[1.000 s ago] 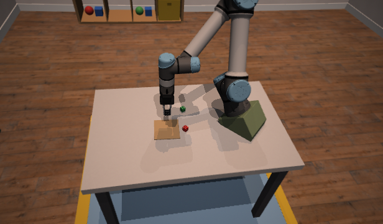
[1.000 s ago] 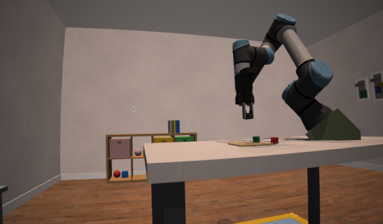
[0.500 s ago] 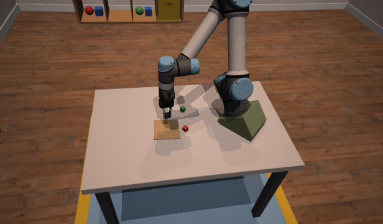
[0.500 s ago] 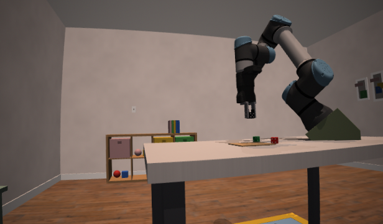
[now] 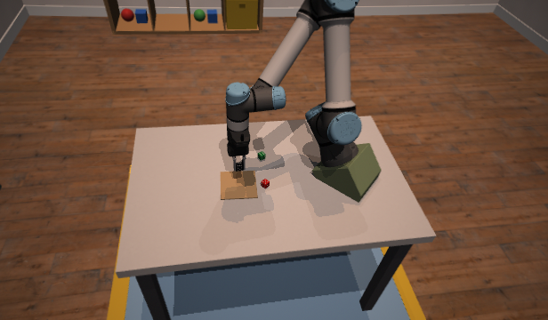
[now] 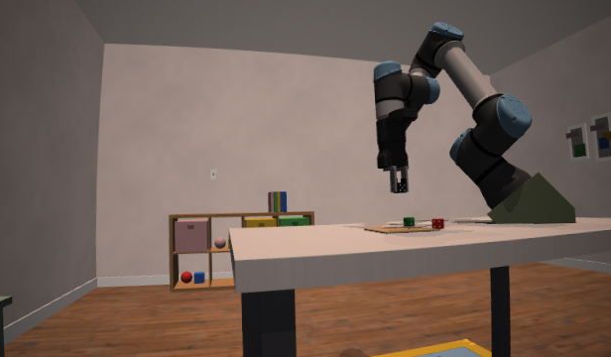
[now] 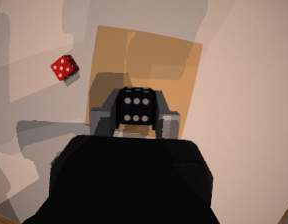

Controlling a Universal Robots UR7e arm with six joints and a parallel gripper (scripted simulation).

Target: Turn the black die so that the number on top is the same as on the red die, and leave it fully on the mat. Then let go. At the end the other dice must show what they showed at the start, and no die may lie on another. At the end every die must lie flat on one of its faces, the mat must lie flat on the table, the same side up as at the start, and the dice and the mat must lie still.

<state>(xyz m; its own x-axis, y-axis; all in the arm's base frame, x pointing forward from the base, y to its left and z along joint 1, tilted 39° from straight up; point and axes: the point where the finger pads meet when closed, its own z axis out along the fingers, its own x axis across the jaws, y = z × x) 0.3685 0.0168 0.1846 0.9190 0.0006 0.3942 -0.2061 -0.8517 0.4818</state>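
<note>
Now: the tan mat 11 cm below my hand. The rest, counted from my hand: red die: 10 cm below, 9 cm behind, 4 cm to the left; green die: 14 cm behind, 10 cm to the right, 10 cm below; black die: 1 cm below.
</note>
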